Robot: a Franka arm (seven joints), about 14 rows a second.
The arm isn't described. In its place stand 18 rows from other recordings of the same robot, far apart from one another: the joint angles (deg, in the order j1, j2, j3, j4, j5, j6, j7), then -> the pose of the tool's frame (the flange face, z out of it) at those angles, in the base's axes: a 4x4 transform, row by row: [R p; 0 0 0 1], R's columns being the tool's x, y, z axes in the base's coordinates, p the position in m.
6.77 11.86 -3.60 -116.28 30.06 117.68 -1.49 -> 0.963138, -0.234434, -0.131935, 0.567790; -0.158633, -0.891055, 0.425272, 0.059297; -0.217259, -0.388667, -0.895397, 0.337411; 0, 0, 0, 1
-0.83 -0.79 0.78 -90.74 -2.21 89.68 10.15 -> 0.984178, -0.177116, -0.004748, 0.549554; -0.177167, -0.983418, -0.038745, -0.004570; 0.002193, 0.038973, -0.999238, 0.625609; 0, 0, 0, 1
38.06 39.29 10.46 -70.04 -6.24 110.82 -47.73 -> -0.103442, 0.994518, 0.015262, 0.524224; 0.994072, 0.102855, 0.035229, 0.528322; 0.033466, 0.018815, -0.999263, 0.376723; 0, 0, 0, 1
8.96 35.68 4.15 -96.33 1.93 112.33 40.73 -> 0.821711, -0.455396, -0.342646, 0.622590; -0.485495, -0.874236, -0.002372, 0.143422; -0.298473, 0.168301, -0.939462, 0.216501; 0, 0, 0, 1
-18.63 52.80 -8.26 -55.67 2.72 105.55 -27.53 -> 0.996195, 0.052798, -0.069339, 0.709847; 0.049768, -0.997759, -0.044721, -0.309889; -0.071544, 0.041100, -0.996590, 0.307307; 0, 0, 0, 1
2.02 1.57 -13.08 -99.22 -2.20 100.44 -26.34 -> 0.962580, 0.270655, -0.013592, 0.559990; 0.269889, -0.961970, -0.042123, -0.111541; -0.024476, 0.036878, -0.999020, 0.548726; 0, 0, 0, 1
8.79 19.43 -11.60 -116.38 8.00 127.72 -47.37 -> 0.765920, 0.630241, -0.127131, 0.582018; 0.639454, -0.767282, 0.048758, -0.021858; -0.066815, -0.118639, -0.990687, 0.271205; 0, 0, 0, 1
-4.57 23.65 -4.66 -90.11 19.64 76.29 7.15 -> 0.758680, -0.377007, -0.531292, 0.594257; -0.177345, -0.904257, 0.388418, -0.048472; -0.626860, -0.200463, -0.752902, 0.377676; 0, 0, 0, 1
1.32 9.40 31.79 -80.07 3.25 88.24 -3.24 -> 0.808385, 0.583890, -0.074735, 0.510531; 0.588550, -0.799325, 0.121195, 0.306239; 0.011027, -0.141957, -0.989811, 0.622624; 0, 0, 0, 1
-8.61 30.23 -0.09 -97.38 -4.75 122.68 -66.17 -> 0.492176, 0.865421, -0.093855, 0.655342; 0.865179, -0.498217, -0.056963, -0.103743; -0.096057, -0.053166, -0.993955, 0.281450; 0, 0, 0, 1
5.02 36.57 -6.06 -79.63 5.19 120.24 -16.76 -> 0.964904, 0.251774, 0.074641, 0.730869; 0.251313, -0.967779, 0.015655, 0.006889; 0.076177, 0.003652, -0.997088, 0.343427; 0, 0, 0, 1
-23.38 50.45 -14.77 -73.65 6.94 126.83 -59.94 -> 0.917610, 0.397476, 0.002011, 0.625595; 0.394786, -0.910788, -0.120867, -0.423496; -0.046211, 0.111703, -0.992667, 0.234784; 0, 0, 0, 1
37.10 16.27 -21.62 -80.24 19.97 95.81 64.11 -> 0.639718, -0.766601, -0.055530, 0.600126; -0.737904, -0.632774, 0.234725, 0.234258; -0.215078, -0.109182, -0.970474, 0.557011; 0, 0, 0, 1
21.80 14.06 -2.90 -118.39 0.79 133.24 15.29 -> 0.998375, 0.055216, 0.014098, 0.553441; 0.055187, -0.998473, 0.002476, 0.190453; 0.014213, -0.001694, -0.999898, 0.315585; 0, 0, 0, 1
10.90 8.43 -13.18 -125.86 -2.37 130.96 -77.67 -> 0.221552, 0.973528, -0.056198, 0.541703; 0.972375, -0.224898, -0.062515, -0.021839; -0.073499, -0.040795, -0.996461, 0.314600; 0, 0, 0, 1
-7.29 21.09 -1.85 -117.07 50.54 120.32 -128.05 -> 0.068510, 0.997133, 0.032131, 0.570890; 0.746926, -0.072616, 0.660930, -0.054088; 0.661369, -0.021281, -0.749759, 0.249611; 0, 0, 0, 1
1.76 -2.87 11.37 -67.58 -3.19 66.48 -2.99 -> 0.966252, 0.254093, 0.042351, 0.458548; 0.256126, -0.965209, -0.052638, 0.103831; 0.027502, 0.061709, -0.997715, 0.786918; 0, 0, 0, 1
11.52 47.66 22.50 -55.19 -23.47 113.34 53.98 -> 0.898880, -0.358007, 0.252676, 0.722751; -0.375144, -0.926717, 0.021522, 0.312933; 0.226454, -0.114136, -0.967312, 0.415959; 0, 0, 0, 1
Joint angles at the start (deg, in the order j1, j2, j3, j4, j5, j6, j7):
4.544, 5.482, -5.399, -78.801, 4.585, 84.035, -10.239
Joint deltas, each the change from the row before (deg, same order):
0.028, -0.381, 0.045, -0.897, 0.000, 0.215, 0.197
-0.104, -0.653, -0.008, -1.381, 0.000, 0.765, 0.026
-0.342, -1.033, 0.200, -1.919, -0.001, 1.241, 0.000
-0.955, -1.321, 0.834, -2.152, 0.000, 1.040, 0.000
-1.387, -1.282, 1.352, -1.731, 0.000, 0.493, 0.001
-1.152, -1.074, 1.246, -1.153, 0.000, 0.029, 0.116
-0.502, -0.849, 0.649, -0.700, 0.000, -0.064, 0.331
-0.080, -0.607, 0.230, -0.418, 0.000, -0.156, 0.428
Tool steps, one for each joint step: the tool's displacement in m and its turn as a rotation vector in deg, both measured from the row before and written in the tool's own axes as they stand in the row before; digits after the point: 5 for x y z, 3 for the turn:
-0.00146, -0.00048, 0.00313, 0.097, -0.294, 0.169
-0.00221, 0.00147, 0.00339, 0.058, 0.056, 0.200
-0.00353, 0.00186, 0.00332, 0.048, 0.378, 0.219
-0.00556, 0.00143, 0.00282, 0.113, 0.237, 0.194
-0.00623, 0.00000, 0.00083, 0.108, 0.064, 0.075
-0.00566, -0.00173, -0.00093, 0.060, -0.049, 0.029
-0.00448, -0.00233, -0.00218, 0.000, 0.074, 0.172
-0.00334, -0.00217, -0.00199, 0.001, 0.021, 0.263

